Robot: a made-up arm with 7 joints.
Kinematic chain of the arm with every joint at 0, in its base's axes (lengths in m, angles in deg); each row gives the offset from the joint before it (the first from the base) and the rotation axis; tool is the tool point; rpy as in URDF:
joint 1: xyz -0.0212 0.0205 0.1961 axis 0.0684 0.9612 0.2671
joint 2: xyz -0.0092 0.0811 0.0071 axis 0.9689 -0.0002 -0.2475
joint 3: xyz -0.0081 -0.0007 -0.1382 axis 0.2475 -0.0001 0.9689
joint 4: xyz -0.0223 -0.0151 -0.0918 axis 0.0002 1 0
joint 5: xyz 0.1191 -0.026 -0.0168 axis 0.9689 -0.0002 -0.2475
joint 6: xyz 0.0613 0.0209 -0.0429 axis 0.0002 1 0
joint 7: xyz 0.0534 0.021 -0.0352 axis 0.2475 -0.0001 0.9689
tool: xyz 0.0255 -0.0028 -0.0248 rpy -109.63 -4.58 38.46
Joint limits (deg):
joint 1: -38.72..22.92
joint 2: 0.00..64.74
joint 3: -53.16..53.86
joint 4: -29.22..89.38
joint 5: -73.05..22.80
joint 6: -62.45..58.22
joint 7: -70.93..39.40
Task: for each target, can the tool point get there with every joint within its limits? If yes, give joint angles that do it. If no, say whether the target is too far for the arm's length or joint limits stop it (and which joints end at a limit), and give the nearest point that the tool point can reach.
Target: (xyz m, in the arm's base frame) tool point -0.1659 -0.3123 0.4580
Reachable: no: joint limits stop it (at a limit: joint 1, joint 2, joint 3, joint 4, joint 5, joint 6) | nearest point 0.0853 -0.0989 0.1991 | short by 0.419 m
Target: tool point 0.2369 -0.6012 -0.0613
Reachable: no: too far | nearest point 0.1590 -0.2086 -0.0275 | short by 0.402 m
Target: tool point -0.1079 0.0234 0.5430
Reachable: no: joint limits stop it (at a limit: joint 1, joint 2, joint 3, joint 4, joint 5, joint 6, joint 7) | nearest point 0.0823 0.1919 0.3709 | short by 0.307 m
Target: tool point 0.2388 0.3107 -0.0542
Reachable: yes | joints -2.80 45.57 5.04 6.08 -26.49 -22.51 4.65
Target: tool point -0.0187 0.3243 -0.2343
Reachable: yes | joints 9.86 19.66 24.04 42.81 7.39 -10.59 -20.88
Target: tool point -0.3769 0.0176 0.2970
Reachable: no: joint limits stop it (at a limit: joint 1, joint 2, joint 3, joint 4, joint 5, joint 6, joint 7) | nearest point -0.3929 0.0538 -0.0637 | short by 0.363 m
